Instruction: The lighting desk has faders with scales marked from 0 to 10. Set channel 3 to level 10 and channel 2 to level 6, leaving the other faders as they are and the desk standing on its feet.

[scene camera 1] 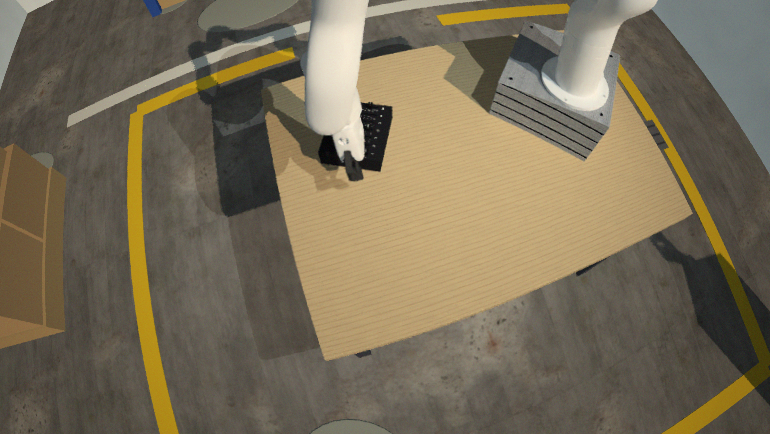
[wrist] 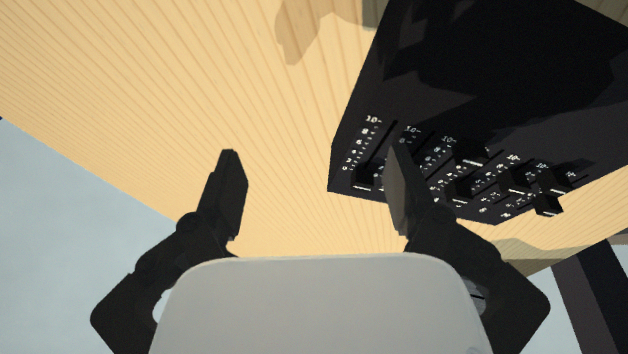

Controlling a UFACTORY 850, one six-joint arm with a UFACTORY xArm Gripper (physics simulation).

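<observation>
The black lighting desk (scene camera 1: 383, 129) (wrist: 480, 112) lies flat on the table, partly under the arm in the scene view. In the wrist view its fader scales run from 0 to 10. The leftmost fader knob (wrist: 362, 177) stands at the 0 end. Another fader knob (wrist: 470, 152) stands near the 10 end of its slot, and several more stand further right. The right finger hides part of the second and third scales, so I cannot tell the settings of channels 2 and 3. My gripper (scene camera 1: 354, 176) (wrist: 313, 163) is open and empty, at the desk's near edge.
The wooden table (scene camera 1: 458, 226) (wrist: 190, 115) bears the desk, and its left edge is near the desk. The grey arm base block (scene camera 1: 550, 121) stands at the table's back right. A brown shelf unit (scene camera 1: 46, 248) stands on the floor at the far left.
</observation>
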